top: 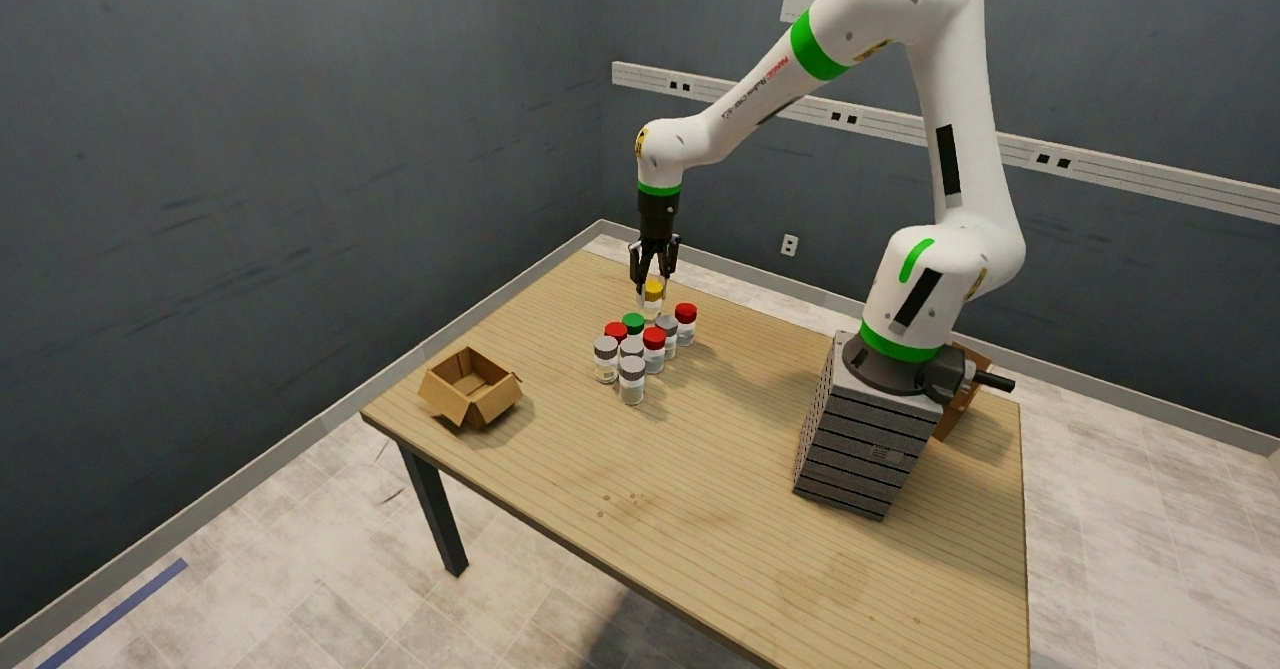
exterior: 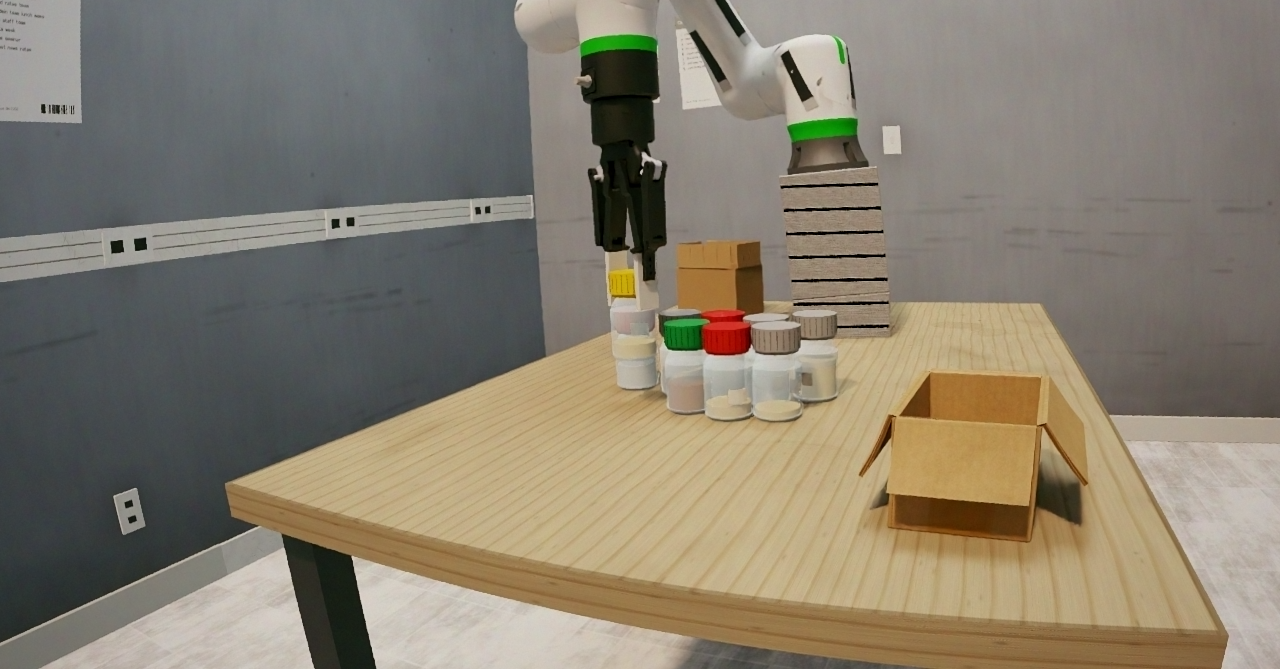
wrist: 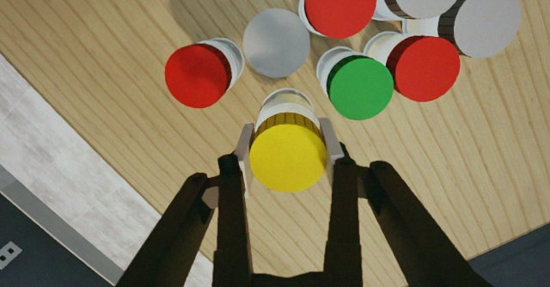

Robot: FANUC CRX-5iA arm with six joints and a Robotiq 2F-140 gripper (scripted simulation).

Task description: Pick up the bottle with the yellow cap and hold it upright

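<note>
The yellow-capped bottle is 4 cm below my hand. From my hand the other things lie so: grey-capped bottle: 6 cm behind, 4 cm to the left, 10 cm below.
</note>
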